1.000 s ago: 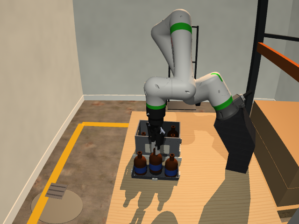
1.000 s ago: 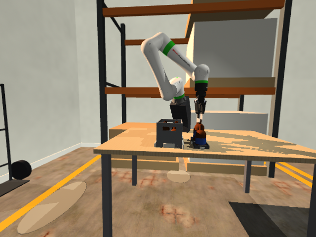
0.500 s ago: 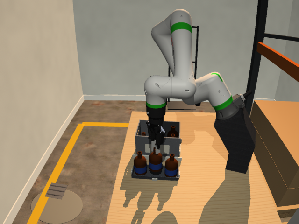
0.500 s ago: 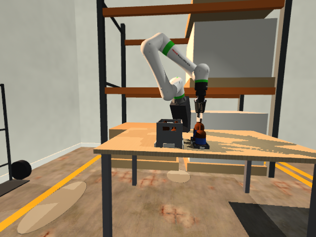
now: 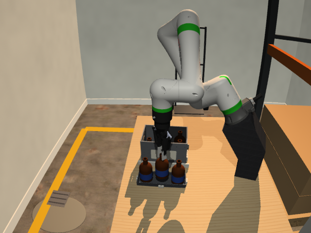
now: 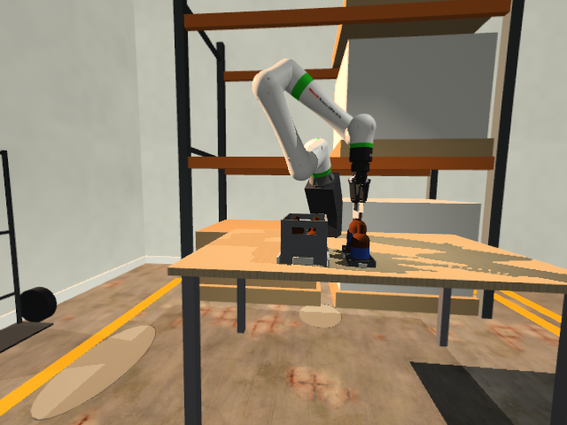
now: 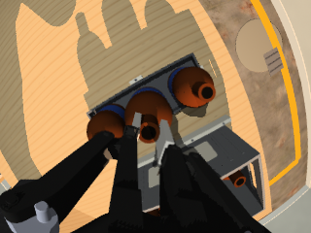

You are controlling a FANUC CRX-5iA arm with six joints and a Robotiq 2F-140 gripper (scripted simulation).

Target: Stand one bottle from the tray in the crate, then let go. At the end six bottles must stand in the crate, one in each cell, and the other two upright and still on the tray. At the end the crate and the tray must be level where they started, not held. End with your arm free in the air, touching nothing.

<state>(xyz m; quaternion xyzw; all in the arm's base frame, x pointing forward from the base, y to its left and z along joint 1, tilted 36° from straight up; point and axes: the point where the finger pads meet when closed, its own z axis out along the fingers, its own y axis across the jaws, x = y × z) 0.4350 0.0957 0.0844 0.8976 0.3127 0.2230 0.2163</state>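
My gripper is now 90 mm above the glass bottle. Round my hand: tray (200 mm below); grey crate (220 mm to the right, 130 mm below, 50 mm behind).
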